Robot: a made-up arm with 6 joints. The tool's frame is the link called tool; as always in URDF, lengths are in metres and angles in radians. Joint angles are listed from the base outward. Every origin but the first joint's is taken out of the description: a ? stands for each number. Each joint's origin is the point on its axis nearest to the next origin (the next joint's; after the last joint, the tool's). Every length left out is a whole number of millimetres.
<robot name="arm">
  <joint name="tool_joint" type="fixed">
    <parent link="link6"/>
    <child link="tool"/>
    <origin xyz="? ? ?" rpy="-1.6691 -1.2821 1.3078"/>
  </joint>
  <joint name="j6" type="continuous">
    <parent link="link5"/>
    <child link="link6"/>
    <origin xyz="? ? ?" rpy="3.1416 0 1.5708"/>
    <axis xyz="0 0 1"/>
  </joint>
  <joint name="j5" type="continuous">
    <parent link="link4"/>
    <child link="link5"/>
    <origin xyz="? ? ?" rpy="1.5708 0 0"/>
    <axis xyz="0 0 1"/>
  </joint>
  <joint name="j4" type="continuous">
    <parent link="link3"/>
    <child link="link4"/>
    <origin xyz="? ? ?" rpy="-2.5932 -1.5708 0"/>
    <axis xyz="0 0 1"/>
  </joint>
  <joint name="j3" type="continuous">
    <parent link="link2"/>
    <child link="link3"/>
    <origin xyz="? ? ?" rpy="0.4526 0 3.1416"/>
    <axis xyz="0 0 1"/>
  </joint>
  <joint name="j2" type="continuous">
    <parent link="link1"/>
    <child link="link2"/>
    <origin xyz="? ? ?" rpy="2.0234 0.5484 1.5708"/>
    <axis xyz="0 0 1"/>
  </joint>
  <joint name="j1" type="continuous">
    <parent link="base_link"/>
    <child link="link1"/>
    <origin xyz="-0.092 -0.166 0.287" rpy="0 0 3.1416"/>
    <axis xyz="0 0 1"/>
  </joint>
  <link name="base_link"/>
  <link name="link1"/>
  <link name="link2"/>
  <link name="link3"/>
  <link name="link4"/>
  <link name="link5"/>
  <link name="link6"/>
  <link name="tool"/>
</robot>
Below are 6 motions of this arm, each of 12 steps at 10 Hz.
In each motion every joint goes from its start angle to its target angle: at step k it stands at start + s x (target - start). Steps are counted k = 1, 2, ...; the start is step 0. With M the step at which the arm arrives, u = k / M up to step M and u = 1 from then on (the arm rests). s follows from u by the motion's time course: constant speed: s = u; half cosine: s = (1 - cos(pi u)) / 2; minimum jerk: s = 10 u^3 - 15 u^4 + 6 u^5.
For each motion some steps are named. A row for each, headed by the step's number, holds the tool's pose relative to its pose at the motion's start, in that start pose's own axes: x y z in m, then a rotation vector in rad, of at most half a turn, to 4 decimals.
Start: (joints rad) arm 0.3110 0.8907 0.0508 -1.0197 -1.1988 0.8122
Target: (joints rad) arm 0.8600 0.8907 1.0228 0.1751 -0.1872 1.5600
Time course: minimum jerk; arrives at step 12
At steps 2, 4, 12:
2: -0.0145 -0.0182 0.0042 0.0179 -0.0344 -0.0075
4: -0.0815 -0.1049 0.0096 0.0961 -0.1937 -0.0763
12: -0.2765 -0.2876 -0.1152 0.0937 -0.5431 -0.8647

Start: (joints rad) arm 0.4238 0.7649 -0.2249 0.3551 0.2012 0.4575
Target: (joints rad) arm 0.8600 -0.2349 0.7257 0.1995 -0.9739 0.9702
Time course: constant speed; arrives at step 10
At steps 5, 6, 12:
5: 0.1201 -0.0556 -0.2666 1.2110 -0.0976 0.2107
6: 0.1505 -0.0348 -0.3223 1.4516 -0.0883 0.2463
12: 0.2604 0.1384 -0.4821 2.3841 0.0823 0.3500

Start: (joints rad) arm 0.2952 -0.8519 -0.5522 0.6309 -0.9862 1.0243
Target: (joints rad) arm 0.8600 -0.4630 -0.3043 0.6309 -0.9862 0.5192
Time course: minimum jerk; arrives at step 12
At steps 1, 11, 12:
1: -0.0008 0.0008 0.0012 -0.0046 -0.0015 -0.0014
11: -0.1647 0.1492 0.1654 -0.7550 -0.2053 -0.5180
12: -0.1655 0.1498 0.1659 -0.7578 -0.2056 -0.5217

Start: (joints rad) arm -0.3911 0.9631 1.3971 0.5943 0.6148 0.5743
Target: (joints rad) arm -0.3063 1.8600 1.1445 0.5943 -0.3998 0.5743
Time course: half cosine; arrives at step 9
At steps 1, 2, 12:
1: -0.0015 -0.0050 -0.0019 0.0273 0.0104 -0.0034
2: -0.0063 -0.0194 -0.0075 0.1051 0.0396 -0.0165
12: -0.1113 -0.1553 -0.0488 0.7820 0.2267 -0.4032

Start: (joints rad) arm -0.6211 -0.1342 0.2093 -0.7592 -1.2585 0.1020
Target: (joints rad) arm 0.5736 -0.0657 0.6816 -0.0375 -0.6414 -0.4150
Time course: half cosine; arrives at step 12
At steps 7, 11, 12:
7: -0.2020 -0.2856 -0.2400 -0.0093 -0.2387 -0.1368
11: -0.1603 -0.3653 -0.4335 0.0210 -0.1351 -0.1948
12: -0.1560 -0.3671 -0.4424 0.0217 -0.1266 -0.1946

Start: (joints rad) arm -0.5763 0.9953 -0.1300 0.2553 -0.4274 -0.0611
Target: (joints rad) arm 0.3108 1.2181 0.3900 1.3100 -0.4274 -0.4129
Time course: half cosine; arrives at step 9
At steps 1, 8, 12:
1: 0.0049 -0.0022 -0.0110 0.0058 0.0255 -0.0139
8: 0.2017 0.1420 -0.2023 -0.3543 0.8520 -0.1146
12: 0.2081 0.1526 -0.2044 -0.3817 0.8701 -0.1098

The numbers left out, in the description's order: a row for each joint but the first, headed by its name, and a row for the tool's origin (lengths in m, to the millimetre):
tool: -0.154 -0.052 0
j6: 0.121 -0.052 0
j5: -0.295 0.095 0
j4: 0.052 -0.112 0
j3: -0.002 -0.063 0
j2: -0.161 0.123 0

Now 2 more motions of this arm.
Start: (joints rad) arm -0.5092 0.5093 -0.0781 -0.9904 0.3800 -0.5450
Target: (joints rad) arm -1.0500 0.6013 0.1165 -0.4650 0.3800 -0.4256
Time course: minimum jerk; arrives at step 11
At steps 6, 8, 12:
6: -0.0091 -0.0277 0.0011 0.1258 0.5227 0.1576
8: -0.0208 -0.0427 0.0117 0.1548 0.7986 0.2024
12: -0.0267 -0.0501 0.0194 0.1600 0.9259 0.2153

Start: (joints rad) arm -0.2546 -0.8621 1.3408 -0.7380 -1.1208 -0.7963
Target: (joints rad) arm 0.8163 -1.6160 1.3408 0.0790 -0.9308 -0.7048
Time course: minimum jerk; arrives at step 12
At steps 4, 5, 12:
4: -0.0585 0.0118 0.0162 -0.0964 -0.2519 -0.0099
5: -0.1069 0.0170 0.0061 -0.1355 -0.4299 -0.0327
12: -0.2693 0.0067 -0.2880 0.0036 -1.3408 -0.2632

